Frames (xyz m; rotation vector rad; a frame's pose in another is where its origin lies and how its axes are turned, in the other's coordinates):
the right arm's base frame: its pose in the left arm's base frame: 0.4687 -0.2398 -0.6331 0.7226 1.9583 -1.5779
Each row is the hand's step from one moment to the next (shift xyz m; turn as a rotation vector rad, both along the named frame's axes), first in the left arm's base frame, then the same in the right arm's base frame.
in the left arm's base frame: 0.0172 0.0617 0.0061 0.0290 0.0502 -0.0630
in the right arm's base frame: -0.0115 0.0186 -0.0605 0.0264 0.0733 -0.0356
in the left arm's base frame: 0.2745 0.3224 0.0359 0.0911 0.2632 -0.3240
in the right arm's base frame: -0.1962 0.2214 -0.3051 0.1782 0.3378 -0.1915
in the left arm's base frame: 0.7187 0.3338 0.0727 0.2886 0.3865 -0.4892
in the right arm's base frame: -0.5417 0.5030 -0.2945 0.1590 0.6120 -0.2688
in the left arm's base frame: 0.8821 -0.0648 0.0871 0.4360 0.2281 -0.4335
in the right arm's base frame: -0.7030 0.5338 0.1041 0.0010 0.6457 -0.1144
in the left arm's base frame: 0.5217 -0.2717 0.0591 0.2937 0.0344 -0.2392
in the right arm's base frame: -0.4404 0.2685 0.2889 -0.0455 0.3764 0.0299
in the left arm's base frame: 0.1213 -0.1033 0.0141 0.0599 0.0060 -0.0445
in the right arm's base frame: -0.1060 0.0550 0.1064 -0.0123 0.0736 0.0063
